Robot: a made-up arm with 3 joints. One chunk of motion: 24 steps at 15 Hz.
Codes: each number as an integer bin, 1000 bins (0 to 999) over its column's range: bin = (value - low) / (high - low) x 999, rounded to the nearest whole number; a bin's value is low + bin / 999 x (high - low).
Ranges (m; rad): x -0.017..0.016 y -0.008..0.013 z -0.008..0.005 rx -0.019..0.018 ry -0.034..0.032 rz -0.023..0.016
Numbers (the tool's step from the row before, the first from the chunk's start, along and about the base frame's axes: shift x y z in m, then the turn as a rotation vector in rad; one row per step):
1: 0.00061 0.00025 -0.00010 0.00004 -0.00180 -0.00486
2: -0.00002 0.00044 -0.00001 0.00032 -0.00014 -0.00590
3: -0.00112 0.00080 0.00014 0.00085 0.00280 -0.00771
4: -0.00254 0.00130 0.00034 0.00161 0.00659 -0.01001
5: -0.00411 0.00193 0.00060 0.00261 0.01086 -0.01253
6: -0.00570 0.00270 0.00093 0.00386 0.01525 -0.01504
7: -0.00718 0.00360 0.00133 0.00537 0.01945 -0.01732
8: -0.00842 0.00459 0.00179 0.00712 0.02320 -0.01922
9: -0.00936 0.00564 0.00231 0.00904 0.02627 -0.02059
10: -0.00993 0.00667 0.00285 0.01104 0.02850 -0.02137
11: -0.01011 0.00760 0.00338 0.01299 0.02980 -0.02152
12: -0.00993 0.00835 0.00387 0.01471 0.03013 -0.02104
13: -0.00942 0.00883 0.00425 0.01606 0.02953 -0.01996
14: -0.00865 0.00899 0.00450 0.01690 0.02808 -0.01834
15: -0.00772 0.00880 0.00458 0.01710 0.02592 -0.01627
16: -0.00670 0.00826 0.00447 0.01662 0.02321 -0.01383
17: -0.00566 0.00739 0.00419 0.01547 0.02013 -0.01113
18: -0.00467 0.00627 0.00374 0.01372 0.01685 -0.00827
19: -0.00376 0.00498 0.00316 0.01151 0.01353 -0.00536
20: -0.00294 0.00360 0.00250 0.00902 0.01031 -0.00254
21: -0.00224 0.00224 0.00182 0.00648 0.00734 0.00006
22: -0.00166 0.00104 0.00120 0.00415 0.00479 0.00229
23: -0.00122 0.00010 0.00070 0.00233 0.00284 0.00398
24: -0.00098 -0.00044 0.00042 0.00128 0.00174 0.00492
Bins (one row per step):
1: 533 392 607 514 487 465
2: 514 402 614 522 513 438
3: 481 419 626 536 557 392
4: 438 442 641 556 614 333
5: 390 472 661 583 679 268
6: 342 509 686 617 745 204
7: 297 552 717 658 809 145
8: 260 599 752 705 866 97
9: 231 649 792 757 912 62
10: 214 698 834 811 946 42
11: 209 742 875 864 966 38
12: 214 778 912 910 971 50
13: 229 801 941 947 962 78
14: 253 808 961 969 940 119
15: 281 799 967 975 907 172
16: 312 774 958 962 866 235
17: 343 732 937 931 819 304
18: 373 679 902 883 770 377
19: 401 617 858 824 719 452
20: 426 552 807 757 671 524
21: 447 487 755 688 626 591
22: 464 430 707 625 587 648
23: 478 385 669 576 558 691
24: 485 360 647 548 541 715

